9 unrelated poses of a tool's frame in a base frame.
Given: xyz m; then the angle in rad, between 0 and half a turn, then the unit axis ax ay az.
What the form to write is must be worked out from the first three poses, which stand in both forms.
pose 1, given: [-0.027 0.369 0.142 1.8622 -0.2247 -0.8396 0.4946]
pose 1, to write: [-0.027 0.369 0.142 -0.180 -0.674 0.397 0.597]
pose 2, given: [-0.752 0.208 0.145 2.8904 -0.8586 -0.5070 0.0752]
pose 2, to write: [-0.752 0.208 0.145 -0.852 -0.503 0.075 0.125]
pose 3, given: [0.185 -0.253 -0.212 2.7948 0.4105 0.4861 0.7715]
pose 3, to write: [0.185 -0.253 -0.212 0.404 0.479 0.760 0.173]
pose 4, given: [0.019 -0.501 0.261 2.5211 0.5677 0.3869 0.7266]
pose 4, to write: [0.019 -0.501 0.261 0.541 0.368 0.692 0.305]
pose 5, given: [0.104 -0.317 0.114 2.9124 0.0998 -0.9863 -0.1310]
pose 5, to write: [0.104 -0.317 0.114 0.099 -0.980 -0.130 0.114]
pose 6, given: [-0.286 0.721 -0.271 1.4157 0.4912 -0.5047 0.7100]
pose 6, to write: [-0.286 0.721 -0.271 0.319 -0.328 0.462 0.760]
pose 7, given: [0.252 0.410 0.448 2.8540 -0.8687 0.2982 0.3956]
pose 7, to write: [0.252 0.410 0.448 -0.860 0.295 0.392 0.143]
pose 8, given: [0.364 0.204 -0.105 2.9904 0.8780 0.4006 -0.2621]
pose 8, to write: [0.364 0.204 -0.105 0.875 0.399 -0.261 0.076]
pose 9, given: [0.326 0.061 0.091 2.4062 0.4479 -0.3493 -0.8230]
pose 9, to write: [0.326 0.061 0.091 0.418 -0.326 -0.768 0.359]
